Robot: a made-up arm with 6 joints. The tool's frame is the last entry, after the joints.
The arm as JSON. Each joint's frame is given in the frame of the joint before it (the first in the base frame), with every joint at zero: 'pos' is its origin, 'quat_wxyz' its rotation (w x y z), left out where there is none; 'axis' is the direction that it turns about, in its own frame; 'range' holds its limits. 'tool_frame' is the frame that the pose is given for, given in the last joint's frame.
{
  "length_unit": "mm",
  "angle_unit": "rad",
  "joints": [
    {
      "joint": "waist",
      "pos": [
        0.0,
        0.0,
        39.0
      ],
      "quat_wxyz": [
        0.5,
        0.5,
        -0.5,
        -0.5
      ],
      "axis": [
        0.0,
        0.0,
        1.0
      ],
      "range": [
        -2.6,
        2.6
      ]
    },
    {
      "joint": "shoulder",
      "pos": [
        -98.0,
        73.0,
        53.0
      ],
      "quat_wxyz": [
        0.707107,
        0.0,
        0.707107,
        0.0
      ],
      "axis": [
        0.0,
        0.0,
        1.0
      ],
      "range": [
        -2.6,
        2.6
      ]
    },
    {
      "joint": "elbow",
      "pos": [
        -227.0,
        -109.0,
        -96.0
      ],
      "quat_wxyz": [
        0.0,
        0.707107,
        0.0,
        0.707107
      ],
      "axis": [
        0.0,
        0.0,
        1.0
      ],
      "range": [
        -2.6,
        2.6
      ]
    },
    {
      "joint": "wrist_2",
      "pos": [
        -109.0,
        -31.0,
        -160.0
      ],
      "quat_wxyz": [
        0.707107,
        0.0,
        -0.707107,
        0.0
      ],
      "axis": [
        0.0,
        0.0,
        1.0
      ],
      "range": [
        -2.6,
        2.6
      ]
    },
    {
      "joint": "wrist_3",
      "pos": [
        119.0,
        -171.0,
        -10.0
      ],
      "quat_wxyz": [
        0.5,
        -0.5,
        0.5,
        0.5
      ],
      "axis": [
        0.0,
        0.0,
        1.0
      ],
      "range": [
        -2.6,
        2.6
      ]
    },
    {
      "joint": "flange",
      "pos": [
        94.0,
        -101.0,
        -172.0
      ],
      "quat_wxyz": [
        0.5,
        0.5,
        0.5,
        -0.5
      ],
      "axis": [
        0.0,
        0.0,
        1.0
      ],
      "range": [
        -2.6,
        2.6
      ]
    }
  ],
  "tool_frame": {
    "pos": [
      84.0,
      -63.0,
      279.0
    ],
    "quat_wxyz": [
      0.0,
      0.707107,
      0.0,
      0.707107
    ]
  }
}
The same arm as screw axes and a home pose.
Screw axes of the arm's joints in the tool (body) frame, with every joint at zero. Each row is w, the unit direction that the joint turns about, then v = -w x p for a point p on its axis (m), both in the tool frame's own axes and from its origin. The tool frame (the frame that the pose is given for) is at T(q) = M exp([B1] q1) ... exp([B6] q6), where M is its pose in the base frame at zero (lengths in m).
B1 = (-1, 0, 0, 0, 0.422, -0.262)
B2 = (0, -1, 0, -0.349, 0, 0.112)
B3 = (1, 0, 0, 0, -0.458, 0.068)
B4 = (0, 1, 0, 0.427, 0, -0.499)
B5 = (0, 0, -1, -0.031, -0.38, 0)
B6 = (1, 0, 0, 0, -0.084, 0.063)
M: xyz 0.059 0.262 0.461 (m) quaternion w x y z 1 0 0 0
Joint limits (rad, base to tool): -2.6..2.6 -2.6..2.6 -2.6..2.6 -2.6..2.6 -2.6..2.6 -2.6..2.6

